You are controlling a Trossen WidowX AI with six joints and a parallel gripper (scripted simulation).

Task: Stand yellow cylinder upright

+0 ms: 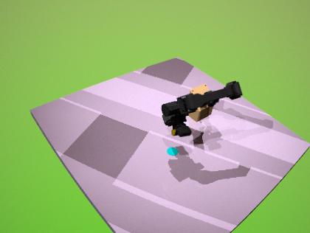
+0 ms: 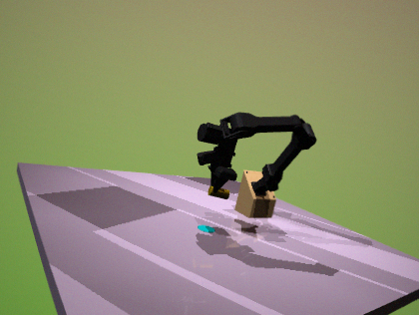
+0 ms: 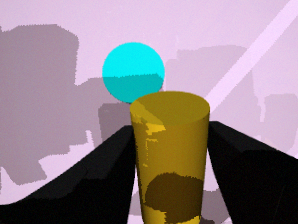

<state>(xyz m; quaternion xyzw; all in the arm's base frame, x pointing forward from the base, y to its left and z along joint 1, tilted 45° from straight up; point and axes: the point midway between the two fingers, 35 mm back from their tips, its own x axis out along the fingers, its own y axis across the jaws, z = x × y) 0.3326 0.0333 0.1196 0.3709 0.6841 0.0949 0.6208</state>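
Right now my gripper tip is 10 mm to the right of the cyan circle and 130 mm above it. Also, from my gripper tip: yellow tall cylinder (20 mm behind, 10 mm to the left).
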